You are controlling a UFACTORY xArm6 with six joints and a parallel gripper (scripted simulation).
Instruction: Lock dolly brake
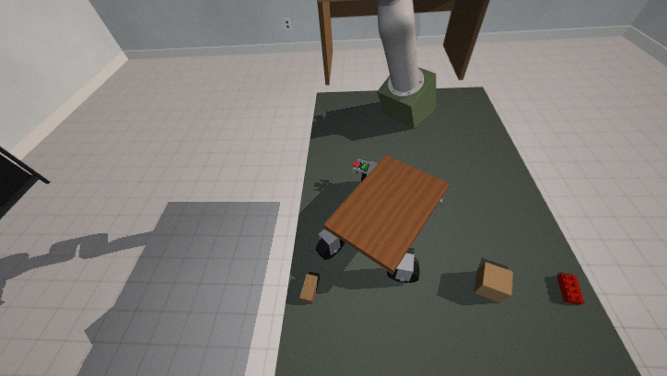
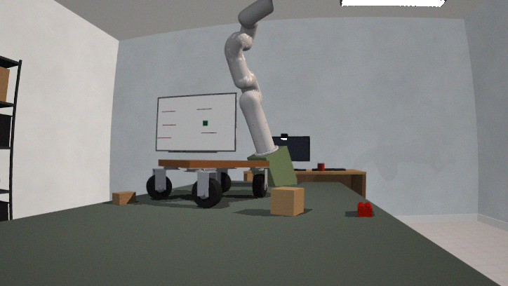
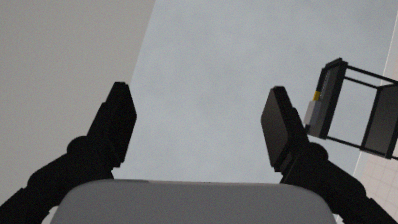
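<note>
Now: hand 110 mm past the brake pedal, 540 mm to the left of it and 920 mm above it. The rest, counted from my hand: red toy brick: 300 mm ahead, 90 mm to the right, 990 mm below; cardboard box: 270 mm ahead, 270 mm to the right, 970 mm below; small wooden block: 240 mm ahead, 720 mm to the right, 990 mm below.
</note>
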